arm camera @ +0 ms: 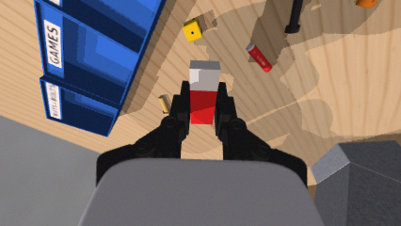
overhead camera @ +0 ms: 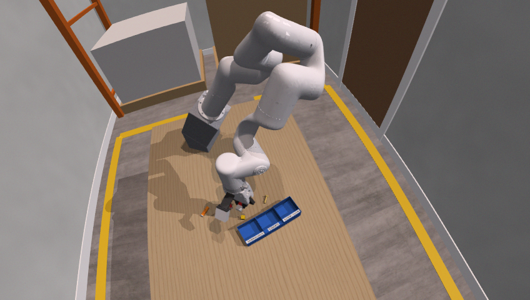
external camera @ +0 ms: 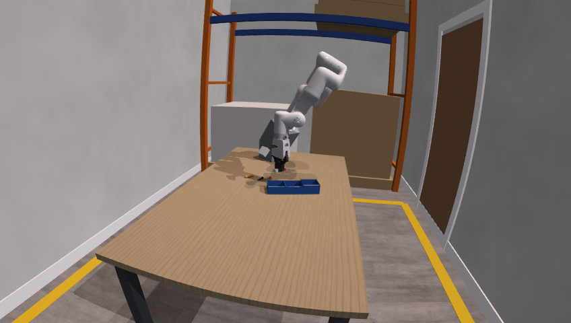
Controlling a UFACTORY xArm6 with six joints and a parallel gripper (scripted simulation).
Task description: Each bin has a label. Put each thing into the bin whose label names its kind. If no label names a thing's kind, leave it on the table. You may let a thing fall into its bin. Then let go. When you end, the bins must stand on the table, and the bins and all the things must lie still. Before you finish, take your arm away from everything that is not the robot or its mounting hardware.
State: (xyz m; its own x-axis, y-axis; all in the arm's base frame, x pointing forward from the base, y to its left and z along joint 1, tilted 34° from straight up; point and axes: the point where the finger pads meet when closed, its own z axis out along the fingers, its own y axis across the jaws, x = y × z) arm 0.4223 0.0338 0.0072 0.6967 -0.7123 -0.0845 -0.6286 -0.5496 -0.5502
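My hand is 8 cm above the yellow die, 4 cm short of it and 1 cm to the left of it. The rest, counted from my hand: red battery (8 cm below, 6 cm to the right, 4 cm behind); then eraser (2 cm below); then black bolt (10 cm to the right, 8 cm below, 2 cm behind).
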